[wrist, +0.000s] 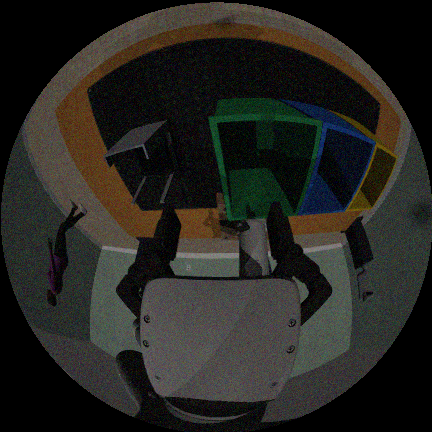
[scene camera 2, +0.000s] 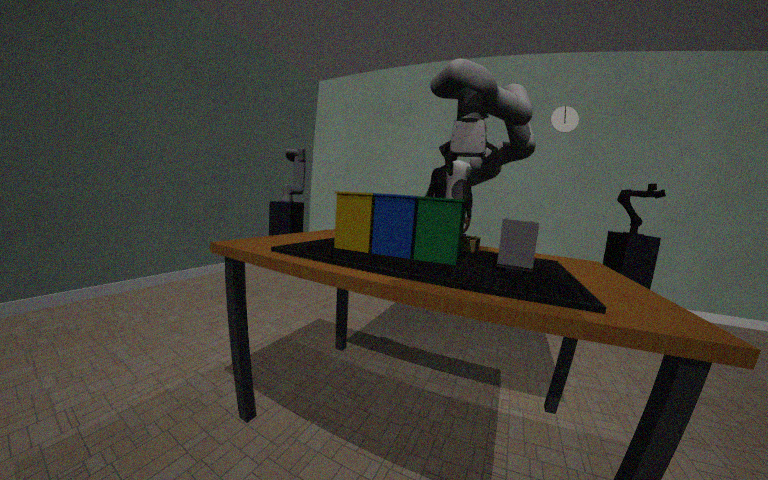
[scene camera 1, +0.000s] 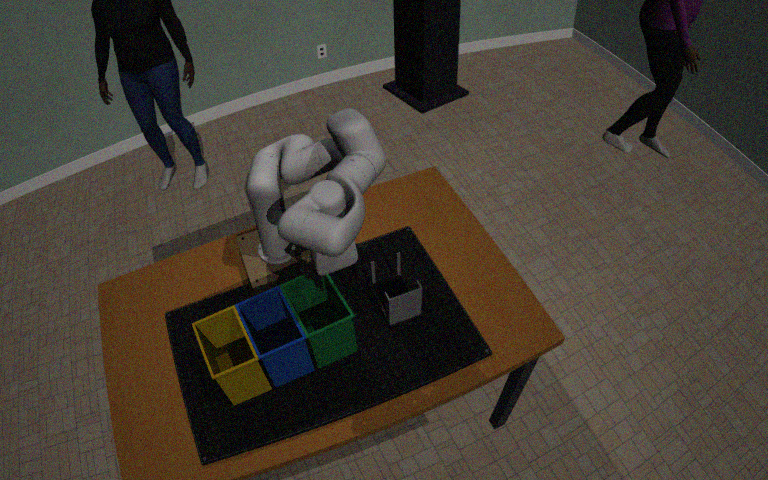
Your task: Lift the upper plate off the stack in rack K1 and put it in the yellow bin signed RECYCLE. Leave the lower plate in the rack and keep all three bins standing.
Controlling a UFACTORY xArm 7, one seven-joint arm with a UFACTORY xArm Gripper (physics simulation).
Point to a blue bin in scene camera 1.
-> At 278, 339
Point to a green bin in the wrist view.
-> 265, 149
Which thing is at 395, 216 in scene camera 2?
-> A blue bin.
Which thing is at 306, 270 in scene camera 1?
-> My gripper.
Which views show the green bin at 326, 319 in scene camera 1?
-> The wrist view, scene camera 2 and scene camera 1: all of them.
